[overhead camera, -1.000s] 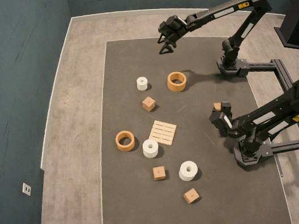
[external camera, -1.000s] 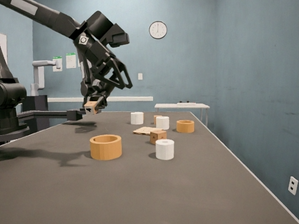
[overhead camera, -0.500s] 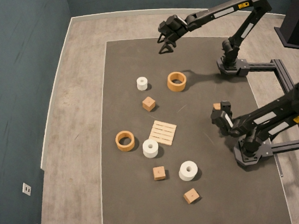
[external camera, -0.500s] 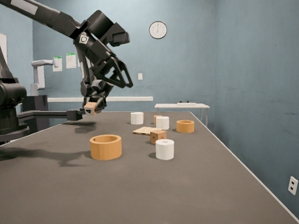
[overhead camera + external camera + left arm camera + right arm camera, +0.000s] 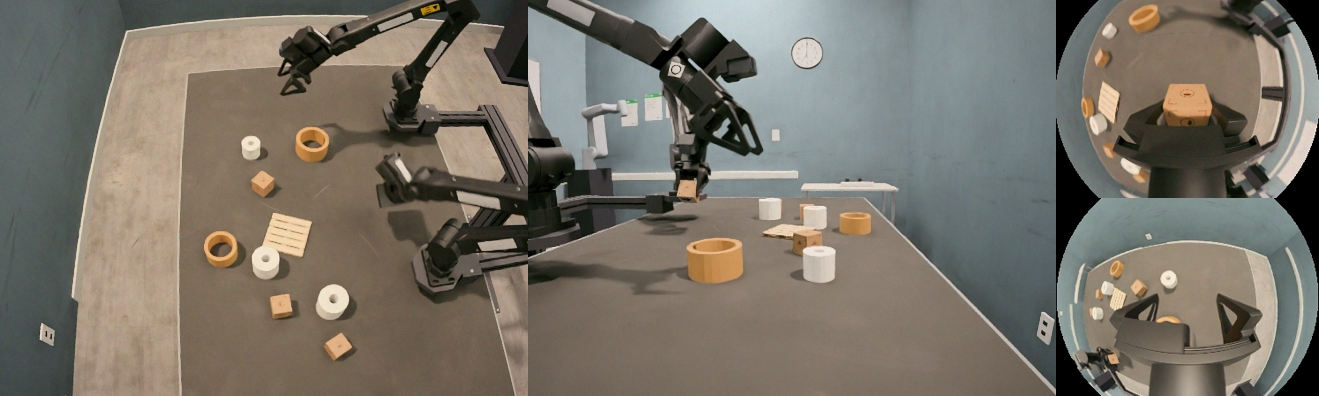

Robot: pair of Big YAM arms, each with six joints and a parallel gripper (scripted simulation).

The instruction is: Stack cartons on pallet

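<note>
My left gripper is now 370 mm short of the carton, 100 mm to the left of it and 100 mm above it. The rest, counted from my left hand: wooden pallet (290 mm ahead, 70 mm to the left, 120 mm below).
</note>
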